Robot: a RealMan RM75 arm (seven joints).
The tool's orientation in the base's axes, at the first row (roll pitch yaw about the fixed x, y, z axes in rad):
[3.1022 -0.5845 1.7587]
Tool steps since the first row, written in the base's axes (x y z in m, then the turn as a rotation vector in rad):
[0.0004 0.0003 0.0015 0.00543 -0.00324 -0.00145]
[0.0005 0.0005 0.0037 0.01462 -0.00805 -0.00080]
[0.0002 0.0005 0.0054 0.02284 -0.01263 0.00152]
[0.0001 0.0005 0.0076 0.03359 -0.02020 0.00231]
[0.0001 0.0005 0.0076 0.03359 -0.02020 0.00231]
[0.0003 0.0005 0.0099 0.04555 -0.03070 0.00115]
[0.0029 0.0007 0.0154 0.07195 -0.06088 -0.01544]
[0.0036 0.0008 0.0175 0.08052 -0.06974 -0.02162]
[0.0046 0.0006 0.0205 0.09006 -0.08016 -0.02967]
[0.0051 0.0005 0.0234 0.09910 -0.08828 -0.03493]
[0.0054 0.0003 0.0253 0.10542 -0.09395 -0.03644]
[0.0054 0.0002 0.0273 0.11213 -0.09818 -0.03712]
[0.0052 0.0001 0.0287 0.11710 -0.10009 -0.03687]
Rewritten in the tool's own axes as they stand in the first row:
[0.0010 0.0005 -0.0011 -0.00430 0.00477 -0.00092]
[0.0024 0.0007 -0.0028 -0.00931 0.01305 -0.00469]
[0.0034 0.0005 -0.0042 -0.01307 0.02048 -0.00967]
[0.0046 0.0004 -0.0061 -0.02051 0.02985 -0.01517]
[0.0046 0.0004 -0.0061 -0.02051 0.02985 -0.01517]
[0.0058 0.0007 -0.0080 -0.03161 0.03986 -0.02074]
[0.0086 0.0035 -0.0126 -0.06961 0.06035 -0.02518]
[0.0098 0.0043 -0.0144 -0.08161 0.06713 -0.02545]
[0.0111 0.0053 -0.0170 -0.09608 0.07455 -0.02507]
[0.0125 0.0059 -0.0196 -0.10704 0.08194 -0.02573]
[0.0134 0.0062 -0.0213 -0.11350 0.08718 -0.02799]
[0.0144 0.0063 -0.0230 -0.11839 0.09308 -0.03018]
[0.0151 0.0061 -0.0242 -0.12059 0.09767 -0.03175]

